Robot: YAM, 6 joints.
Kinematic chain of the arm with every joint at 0, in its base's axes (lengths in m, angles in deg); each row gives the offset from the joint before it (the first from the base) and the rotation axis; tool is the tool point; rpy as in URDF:
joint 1: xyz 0 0 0.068 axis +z
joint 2: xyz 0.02 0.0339 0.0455 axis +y
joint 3: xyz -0.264 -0.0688 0 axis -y
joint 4: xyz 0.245 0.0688 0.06 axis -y
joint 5: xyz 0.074 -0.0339 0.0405 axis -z
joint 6: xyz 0.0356 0 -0.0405 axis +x
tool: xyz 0 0 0 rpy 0 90 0
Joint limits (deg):
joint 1: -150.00..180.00
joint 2: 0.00..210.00
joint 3: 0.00..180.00
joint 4: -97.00..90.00
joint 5: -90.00..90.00
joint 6: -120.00..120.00
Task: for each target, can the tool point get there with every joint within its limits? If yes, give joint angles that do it. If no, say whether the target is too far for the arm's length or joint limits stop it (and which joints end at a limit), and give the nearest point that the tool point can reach.
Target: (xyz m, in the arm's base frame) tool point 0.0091 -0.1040 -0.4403
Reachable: no: joint limits stop it (at a limit: joint 2) | nearest point 0.0115 -0.1311 -0.3609 | short by 0.084 m
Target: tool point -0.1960 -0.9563 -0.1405
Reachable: no: too far | nearest point -0.1255 -0.6121 -0.0472 | short by 0.364 m
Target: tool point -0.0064 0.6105 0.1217
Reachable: yes | joints 90.67 178.30 148.48 69.61 1.19 64.76
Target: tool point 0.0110 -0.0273 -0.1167
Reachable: yes | joints -56.93 187.12 48.45 -46.27 9.19 -97.55
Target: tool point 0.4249 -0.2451 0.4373
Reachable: yes | joints -28.56 119.86 114.03 39.82 20.02 -10.25
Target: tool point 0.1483 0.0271 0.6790
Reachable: yes | joints -0.93 85.53 143.64 -16.29 -56.07 97.27
